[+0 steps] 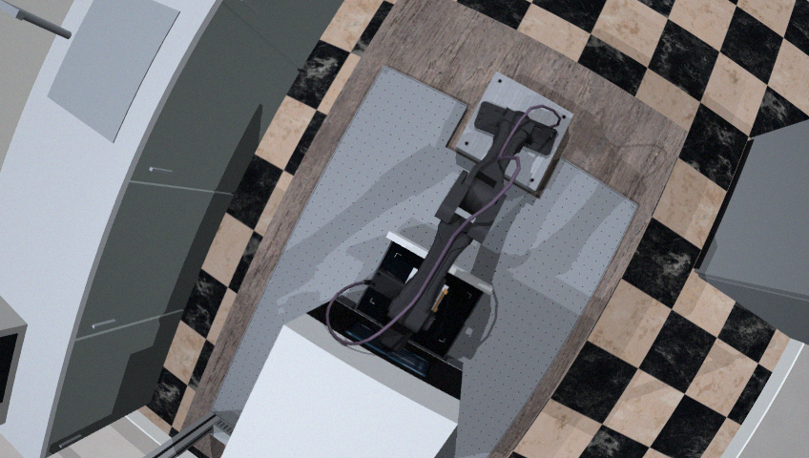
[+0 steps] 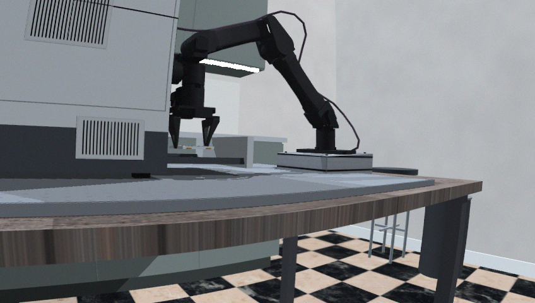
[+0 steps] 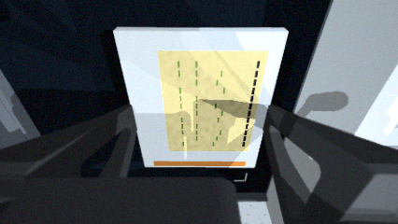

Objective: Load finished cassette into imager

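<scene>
Right now my hand is 30 mm short of the imager drawer and 10 mm above it. Round my hand: cassette FINISHED: right at my hand.
</scene>
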